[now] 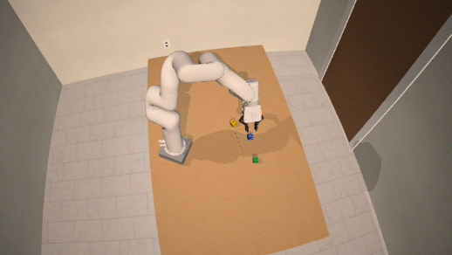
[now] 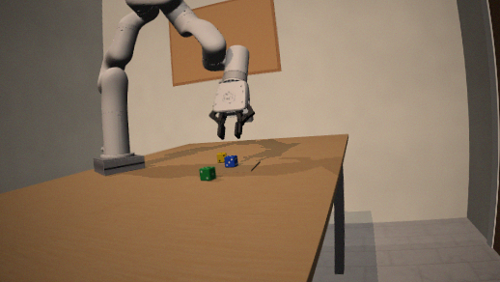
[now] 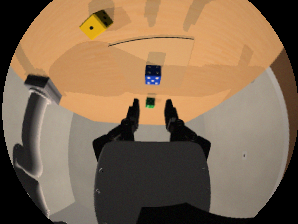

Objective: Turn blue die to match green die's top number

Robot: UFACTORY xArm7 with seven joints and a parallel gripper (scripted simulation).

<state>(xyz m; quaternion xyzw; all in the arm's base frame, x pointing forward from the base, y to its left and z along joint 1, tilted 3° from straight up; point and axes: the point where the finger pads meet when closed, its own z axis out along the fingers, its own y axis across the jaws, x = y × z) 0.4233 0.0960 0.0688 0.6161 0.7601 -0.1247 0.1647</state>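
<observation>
Right now the blue die is 8 cm below my hand and 1 cm to the right of it. Round my hand: green die 16 cm to the right, 9 cm below, 3 cm ahead; yellow die 10 cm behind, 9 cm below, 8 cm to the left.
</observation>
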